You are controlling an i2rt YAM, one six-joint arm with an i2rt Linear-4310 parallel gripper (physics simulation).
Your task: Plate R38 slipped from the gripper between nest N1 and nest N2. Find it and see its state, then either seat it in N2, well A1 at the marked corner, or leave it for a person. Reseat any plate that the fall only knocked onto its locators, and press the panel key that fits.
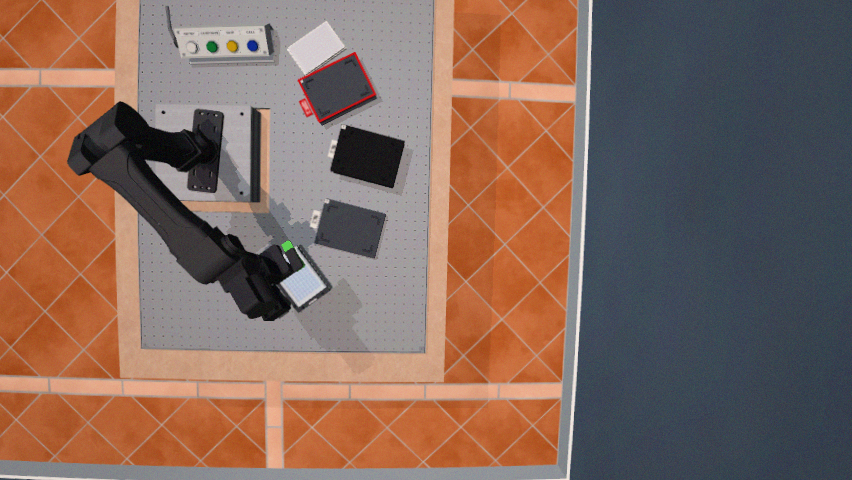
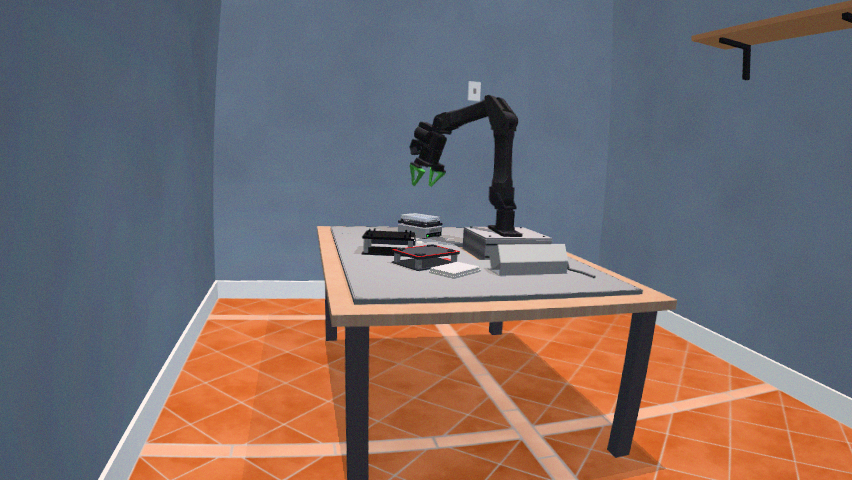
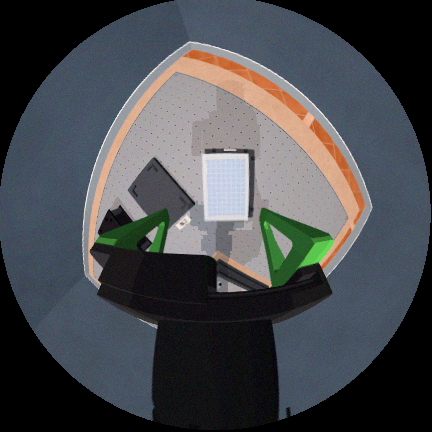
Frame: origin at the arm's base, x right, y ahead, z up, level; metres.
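Seen in the pictures: gripper, fingertip midpoint: (image 1: pixel 286 275) (image 2: pixel 421 185) (image 3: pixel 213 212); arm's base at its link origin: (image 1: pixel 206 151) (image 2: pixel 504 232).
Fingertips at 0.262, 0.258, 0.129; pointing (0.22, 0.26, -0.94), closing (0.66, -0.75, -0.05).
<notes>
Offsets run from my fingertips to a thing's middle, as dx, dy, dz. "spot": to the spot under its first point.
My gripper (image 2: pixel 423 184) (image 3: pixel 213 212) is open and empty, high above a device (image 2: pixel 417 230) (image 3: pixel 252 185) that carries a pale blue-welled plate {+0.021, -0.002, -0.121} (image 1: pixel 304 283) (image 2: pixel 420 217) (image 3: pixel 226 187). That plate looks about level. A white plate {-0.567, -0.031, -0.190} (image 1: pixel 315 47) (image 2: pixel 454 270) lies low on the mat, by a corner of the red-edged nest {-0.466, +0.039, -0.174} (image 1: pixel 336 87) (image 2: pixel 426 252). No plate name is readable, so I cannot tell which is R38. Dark grey nest N2 {-0.111, +0.111, -0.185} (image 1: pixel 350 228) (image 3: pixel 161 187) shows a bare top with corner locators. Black nest N1 {-0.301, +0.138, -0.163} (image 1: pixel 367 156) (image 2: pixel 388 235) carries no visible pale plate.
The key panel {-0.547, -0.252, -0.155} (image 1: pixel 223 41) (image 2: pixel 529 258) has white {-0.514, -0.323, -0.133} (image 1: pixel 191 47), green {-0.521, -0.274, -0.133} (image 1: pixel 212 46), yellow {-0.528, -0.224, -0.133} (image 1: pixel 232 45) and blue {-0.536, -0.175, -0.133} (image 1: pixel 252 45) keys. The arm's base block (image 1: pixel 232 119) (image 2: pixel 476 244) stands between the panel and the device. A cable {spot: -0.579, -0.416, -0.191} (image 1: pixel 170 26) leaves the panel.
</notes>
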